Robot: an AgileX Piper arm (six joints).
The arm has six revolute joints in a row. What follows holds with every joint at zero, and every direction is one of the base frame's. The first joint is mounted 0.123 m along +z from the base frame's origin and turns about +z. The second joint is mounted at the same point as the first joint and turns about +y. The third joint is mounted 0.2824 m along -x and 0.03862 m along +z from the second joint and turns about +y. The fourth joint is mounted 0.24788 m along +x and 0.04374 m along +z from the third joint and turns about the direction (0.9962, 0, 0.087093). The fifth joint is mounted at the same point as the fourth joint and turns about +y. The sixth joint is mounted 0.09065 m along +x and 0.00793 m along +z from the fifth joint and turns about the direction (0.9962, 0, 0.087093). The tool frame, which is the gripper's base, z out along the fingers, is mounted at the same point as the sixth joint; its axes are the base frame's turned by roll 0, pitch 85.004 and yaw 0 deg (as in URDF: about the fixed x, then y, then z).
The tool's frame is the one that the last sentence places.
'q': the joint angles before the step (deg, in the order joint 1, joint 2, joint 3, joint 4, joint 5, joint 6). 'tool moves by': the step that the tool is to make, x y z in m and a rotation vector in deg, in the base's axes. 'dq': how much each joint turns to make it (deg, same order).
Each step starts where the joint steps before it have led.
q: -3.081, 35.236, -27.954, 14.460, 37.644, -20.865
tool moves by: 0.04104, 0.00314, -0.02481, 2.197, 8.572, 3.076
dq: 0.000, 14.584, -0.467, 8.023, -4.114, -8.365
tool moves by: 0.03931, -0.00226, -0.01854, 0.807, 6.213, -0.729
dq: 0.000, 13.115, -3.393, 2.193, -3.388, -1.751
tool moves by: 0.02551, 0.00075, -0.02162, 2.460, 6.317, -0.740
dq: -0.001, 9.742, -2.476, 3.480, -0.557, -1.472
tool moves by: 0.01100, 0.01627, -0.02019, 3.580, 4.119, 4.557
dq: 2.708, 6.398, -0.497, 8.465, 0.482, -7.813
